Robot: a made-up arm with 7 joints.
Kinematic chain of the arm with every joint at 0, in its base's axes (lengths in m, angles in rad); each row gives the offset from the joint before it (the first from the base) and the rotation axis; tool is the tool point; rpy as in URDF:
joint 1: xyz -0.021 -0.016 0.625 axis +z
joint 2: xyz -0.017 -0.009 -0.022 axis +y
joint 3: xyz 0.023 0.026 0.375 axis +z
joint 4: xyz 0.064 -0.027 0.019 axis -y
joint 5: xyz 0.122 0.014 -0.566 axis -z
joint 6: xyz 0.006 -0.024 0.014 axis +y
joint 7: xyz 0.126 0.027 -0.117 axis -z
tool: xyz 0.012 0.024 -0.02 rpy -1.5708 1.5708 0
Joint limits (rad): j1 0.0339..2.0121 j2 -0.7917..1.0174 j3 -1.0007..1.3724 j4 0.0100..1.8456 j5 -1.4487..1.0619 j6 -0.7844..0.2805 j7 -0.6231..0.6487
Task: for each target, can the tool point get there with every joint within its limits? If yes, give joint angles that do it. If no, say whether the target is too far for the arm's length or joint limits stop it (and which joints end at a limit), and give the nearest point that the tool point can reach.
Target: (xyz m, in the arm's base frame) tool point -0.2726 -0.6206 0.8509
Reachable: no: joint limits stop it (at a limit: joint 1, joint 2, joint 3, joint 5, joint 6, joint 7) | nearest point -0.4339 -0.6724 0.9290 | short by 0.187 m
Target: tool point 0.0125 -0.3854 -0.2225
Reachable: no: joint limits stop it (at a limit: joint 1, joint 2, joint 6, joint 7) | nearest point 0.1092 -0.2766 0.0634 | short by 0.321 m
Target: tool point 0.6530 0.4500 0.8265
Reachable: yes | joints 1.2703 0.1201 -0.6614 1.0724 0.3231 0.0139 0.3292
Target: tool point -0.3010 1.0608 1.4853
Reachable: no: too far | nearest point -0.2340 0.8033 1.2787 | short by 0.337 m
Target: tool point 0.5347 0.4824 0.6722
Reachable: yes | joints 0.4351 0.0589 0.1202 0.9765 -1.2507 0.1078 -0.1211
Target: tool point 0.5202 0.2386 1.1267
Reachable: yes | joints 0.8103 -0.4886 -0.2401 0.8897 0.3714 -0.1173 0.3409
